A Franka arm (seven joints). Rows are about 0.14 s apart.
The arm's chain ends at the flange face. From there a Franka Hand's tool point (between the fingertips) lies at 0.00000 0.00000 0.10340 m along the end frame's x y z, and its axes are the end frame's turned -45 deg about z.
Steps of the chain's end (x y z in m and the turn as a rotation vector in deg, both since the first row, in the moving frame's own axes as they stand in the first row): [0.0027, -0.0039, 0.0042, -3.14, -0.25, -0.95]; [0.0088, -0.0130, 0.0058, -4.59, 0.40, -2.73]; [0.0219, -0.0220, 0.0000, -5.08, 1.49, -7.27]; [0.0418, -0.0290, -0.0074, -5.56, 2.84, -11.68]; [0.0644, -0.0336, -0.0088, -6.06, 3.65, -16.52]
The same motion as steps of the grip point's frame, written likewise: [0.0004, 0.0029, 0.0040, -2.04, -2.40, -0.95]; [0.0102, 0.0035, 0.0055, -3.53, -2.96, -2.73]; [0.0270, 0.0086, -0.0004, -4.65, -2.54, -7.27]; [0.0477, 0.0200, -0.0080, -5.94, -1.92, -11.68]; [0.0680, 0.0344, -0.0096, -6.87, -1.70, -16.52]
